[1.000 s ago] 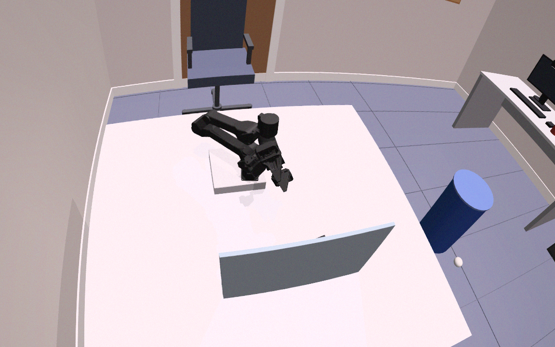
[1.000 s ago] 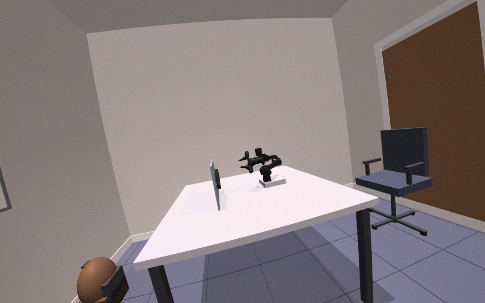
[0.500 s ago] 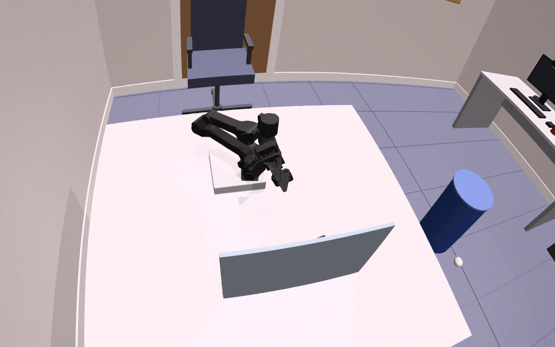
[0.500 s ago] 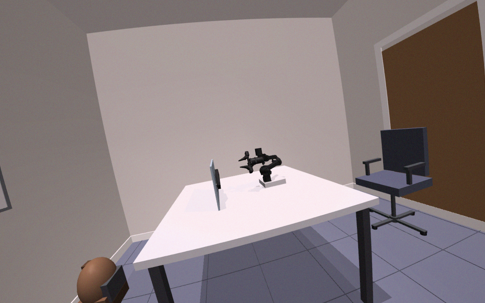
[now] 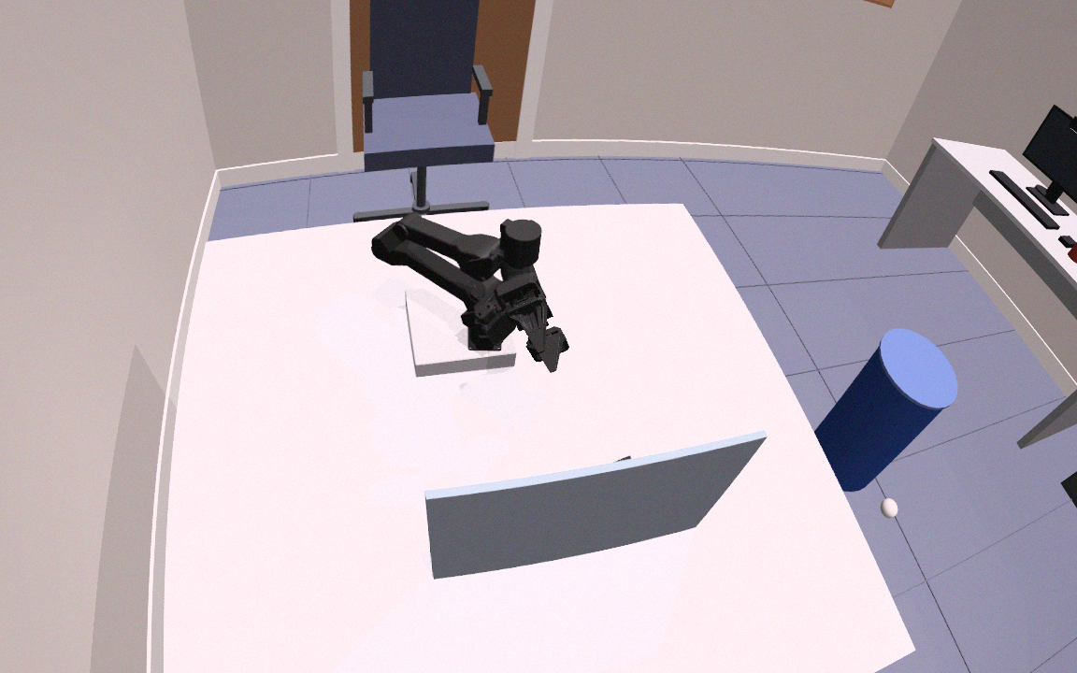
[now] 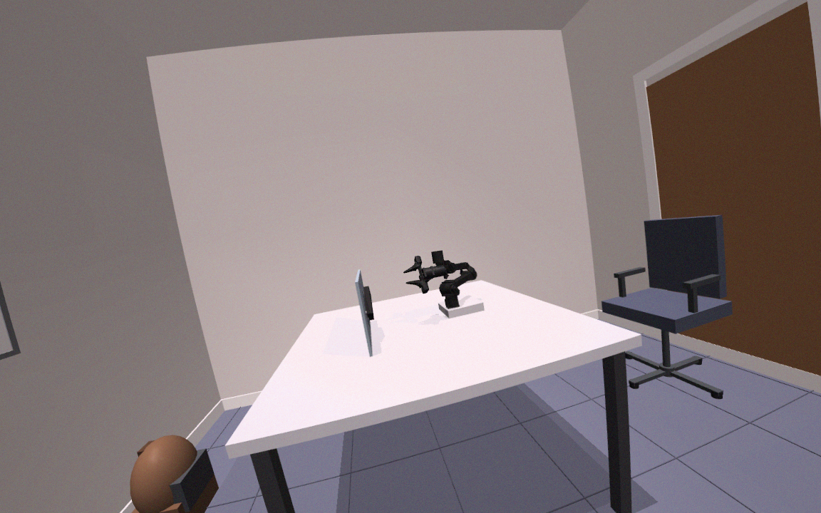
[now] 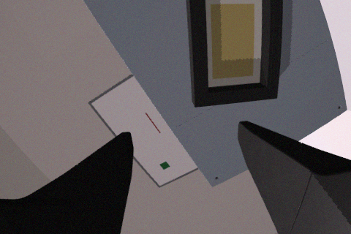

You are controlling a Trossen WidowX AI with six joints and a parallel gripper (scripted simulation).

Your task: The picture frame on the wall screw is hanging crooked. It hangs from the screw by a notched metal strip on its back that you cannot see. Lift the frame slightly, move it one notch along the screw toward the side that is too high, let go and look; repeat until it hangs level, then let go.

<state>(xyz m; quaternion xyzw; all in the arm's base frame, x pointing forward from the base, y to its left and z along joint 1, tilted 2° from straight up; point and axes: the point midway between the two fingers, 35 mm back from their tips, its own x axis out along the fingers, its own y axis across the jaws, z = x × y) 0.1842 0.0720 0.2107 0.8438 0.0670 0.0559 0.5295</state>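
The picture frame is 20 cm ahead of my gripper tip, 9 cm below it and 6 cm to the left of it. The rest, counted from my gripper tip: wall panel: 21 cm ahead, 9 cm below, 6 cm to the left.
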